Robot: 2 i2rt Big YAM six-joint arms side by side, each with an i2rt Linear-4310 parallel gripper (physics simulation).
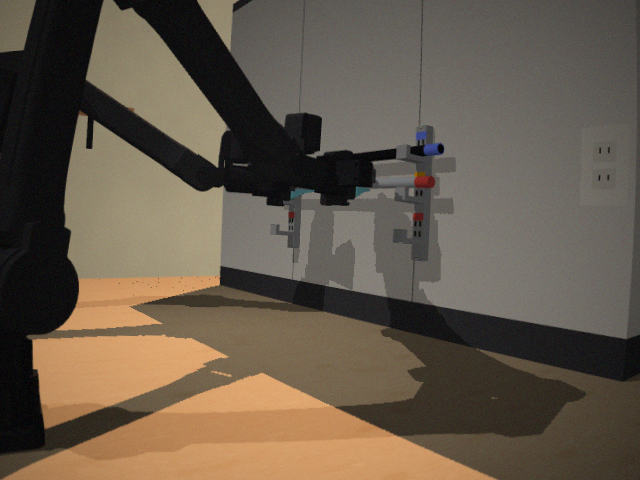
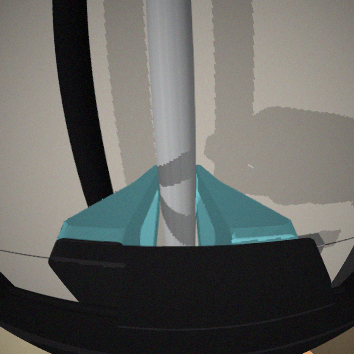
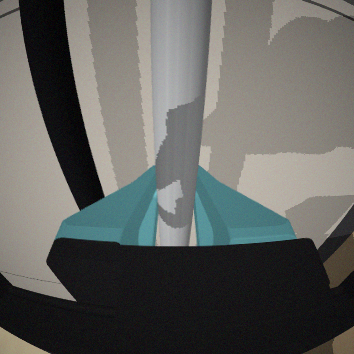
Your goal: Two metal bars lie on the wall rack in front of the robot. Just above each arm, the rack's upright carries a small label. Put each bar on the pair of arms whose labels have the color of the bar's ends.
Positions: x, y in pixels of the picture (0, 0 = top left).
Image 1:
right gripper: 368, 184
black bar: 388, 154
rack upright: 422, 196
grey wall: 507, 95
rack upright: 294, 217
